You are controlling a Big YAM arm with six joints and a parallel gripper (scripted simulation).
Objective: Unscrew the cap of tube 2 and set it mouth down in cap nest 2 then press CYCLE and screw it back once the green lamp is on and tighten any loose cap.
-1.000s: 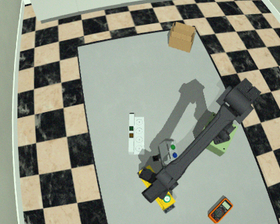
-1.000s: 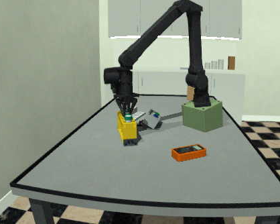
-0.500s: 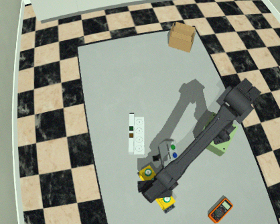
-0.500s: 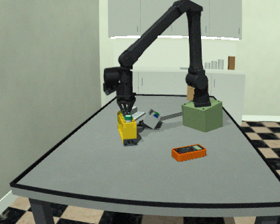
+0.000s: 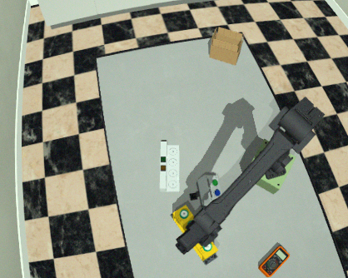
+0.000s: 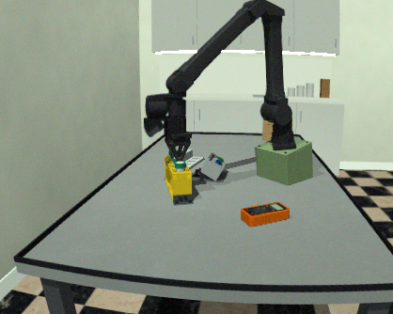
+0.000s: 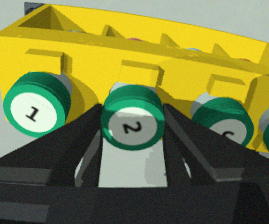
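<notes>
My hand is right at the cap. The rest, counted from my hand: grey key housing (19 cm to the right, 10 cm behind, 6 cm below); then green READY key (21 cm to the right, 12 cm behind, 5 cm below); then blue cycle key (17 cm to the right, 12 cm behind, 5 cm below).
</notes>
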